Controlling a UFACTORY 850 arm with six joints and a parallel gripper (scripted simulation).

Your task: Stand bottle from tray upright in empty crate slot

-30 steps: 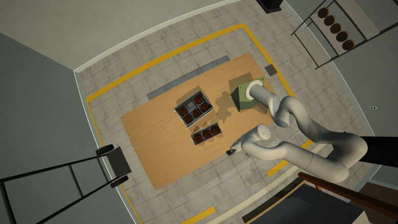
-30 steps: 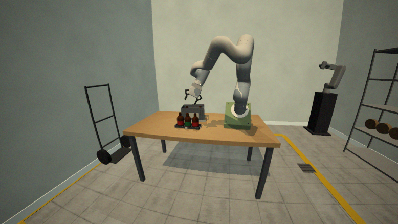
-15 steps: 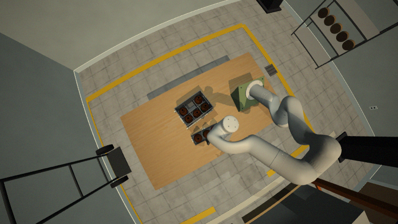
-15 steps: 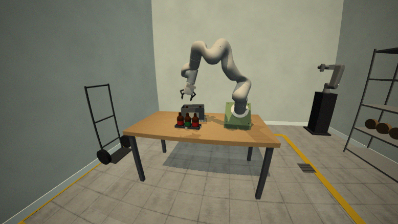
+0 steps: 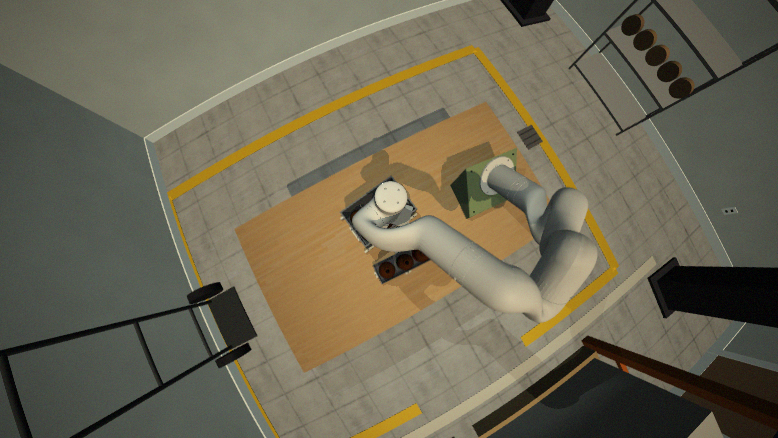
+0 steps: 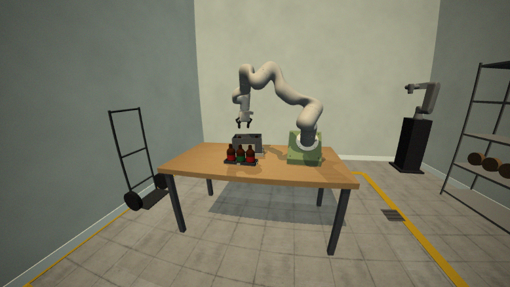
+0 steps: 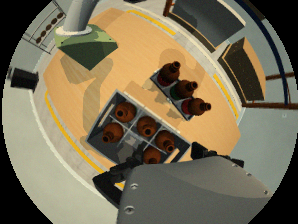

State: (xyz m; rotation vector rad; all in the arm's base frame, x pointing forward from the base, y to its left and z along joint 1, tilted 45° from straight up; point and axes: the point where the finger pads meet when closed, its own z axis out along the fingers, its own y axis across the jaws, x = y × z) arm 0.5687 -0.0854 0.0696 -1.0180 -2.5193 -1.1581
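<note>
The dark tray is 30 mm behind my hand, 180 mm to the left of it and 260 mm below it. From my hand the other things lie so: grey crate 10 mm behind, 60 mm to the right, 190 mm below.
</note>
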